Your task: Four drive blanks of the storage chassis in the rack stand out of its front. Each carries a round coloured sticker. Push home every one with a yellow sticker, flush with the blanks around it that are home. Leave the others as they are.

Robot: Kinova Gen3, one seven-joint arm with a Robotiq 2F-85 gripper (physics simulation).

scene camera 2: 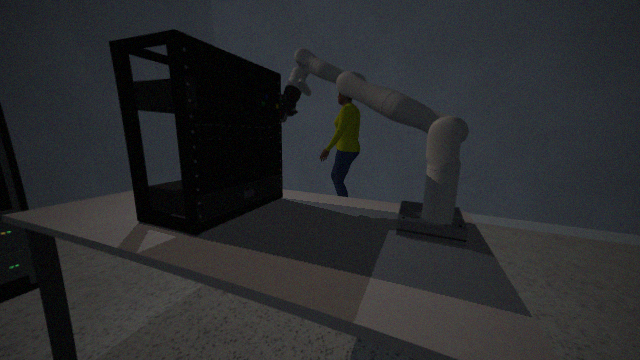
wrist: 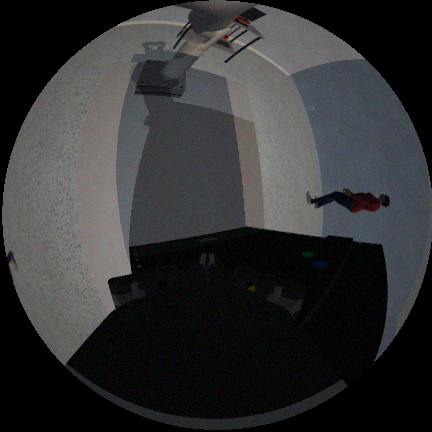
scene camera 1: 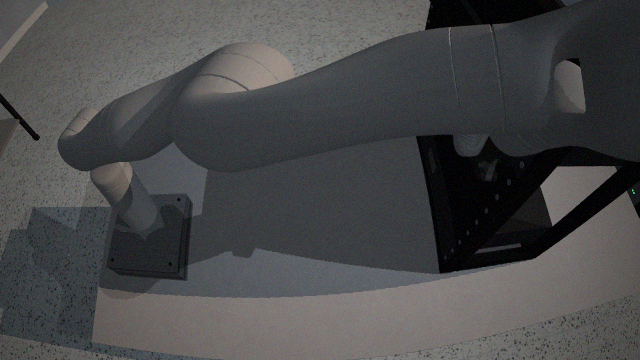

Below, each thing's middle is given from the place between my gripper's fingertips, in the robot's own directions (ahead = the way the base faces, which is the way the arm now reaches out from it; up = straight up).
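Position of my gripper relative to the rack [scene camera 2: 228, 170]: 80 mm above it, 150 mm short of it, 190 mm to the right of it.
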